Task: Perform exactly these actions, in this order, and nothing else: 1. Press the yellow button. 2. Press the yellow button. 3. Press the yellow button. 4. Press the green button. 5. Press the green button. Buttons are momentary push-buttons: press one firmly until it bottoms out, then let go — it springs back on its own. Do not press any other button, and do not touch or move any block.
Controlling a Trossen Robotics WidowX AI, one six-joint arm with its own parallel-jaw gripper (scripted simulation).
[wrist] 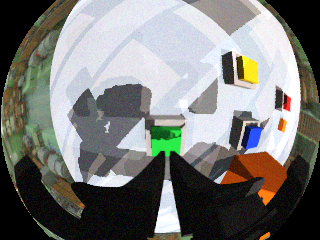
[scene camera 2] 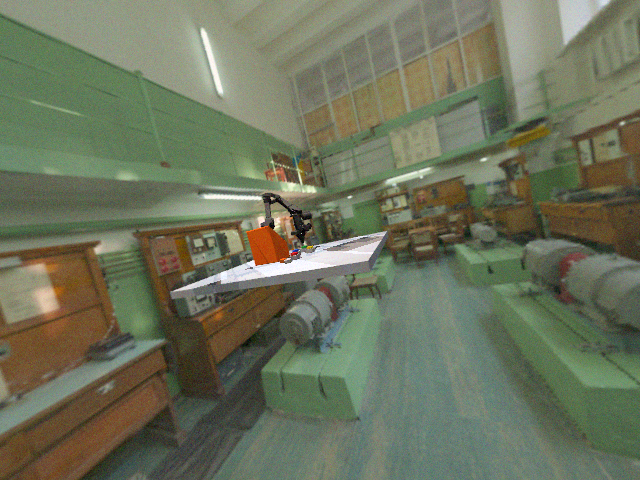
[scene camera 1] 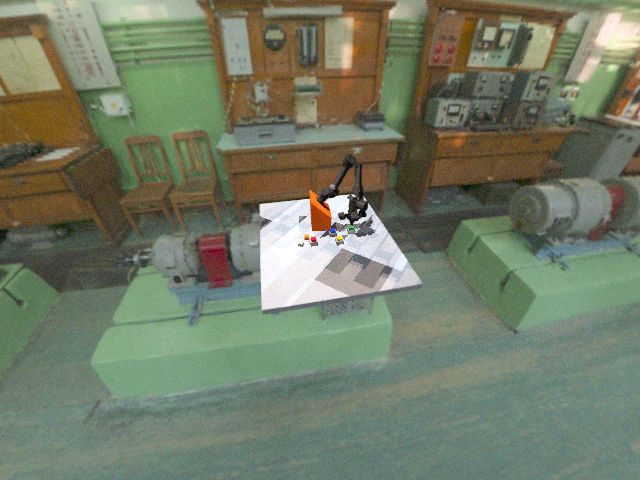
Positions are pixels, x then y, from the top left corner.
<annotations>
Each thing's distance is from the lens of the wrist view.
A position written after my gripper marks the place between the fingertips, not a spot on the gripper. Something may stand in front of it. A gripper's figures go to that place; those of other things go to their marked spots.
my gripper (wrist: pixel 167 155): 0.10 m
green button (wrist: pixel 164 139): 0.12 m
</annotations>
